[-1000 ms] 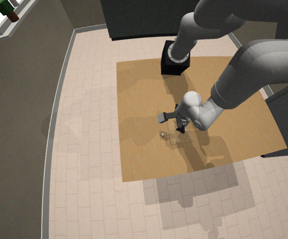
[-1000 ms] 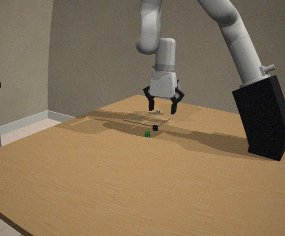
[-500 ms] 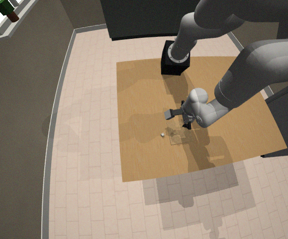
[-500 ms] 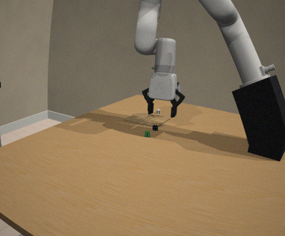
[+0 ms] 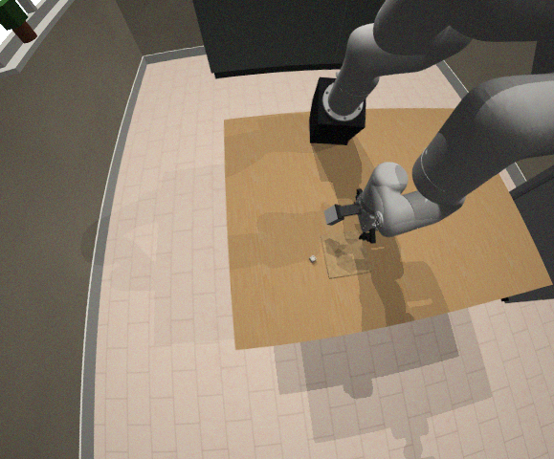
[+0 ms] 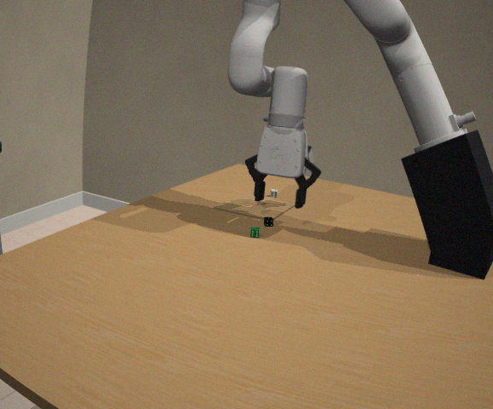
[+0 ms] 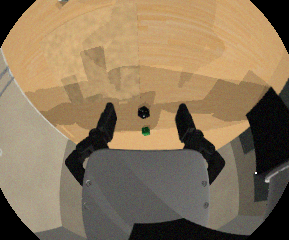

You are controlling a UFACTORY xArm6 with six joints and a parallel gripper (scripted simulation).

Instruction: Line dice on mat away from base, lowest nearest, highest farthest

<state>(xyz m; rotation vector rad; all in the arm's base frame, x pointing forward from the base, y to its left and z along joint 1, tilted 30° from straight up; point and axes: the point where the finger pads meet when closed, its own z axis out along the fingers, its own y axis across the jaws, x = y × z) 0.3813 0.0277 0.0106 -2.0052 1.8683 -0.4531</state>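
Now: the black die 4 cm to the left of my hand and 4 cm below it. Round my hand: white die: 9 cm ahead, 16 cm to the right, 4 cm below; then thin tan mat: 8 cm ahead, 5 cm to the right, 4 cm below; then green die: 1 cm behind, 12 cm to the left, 4 cm below.
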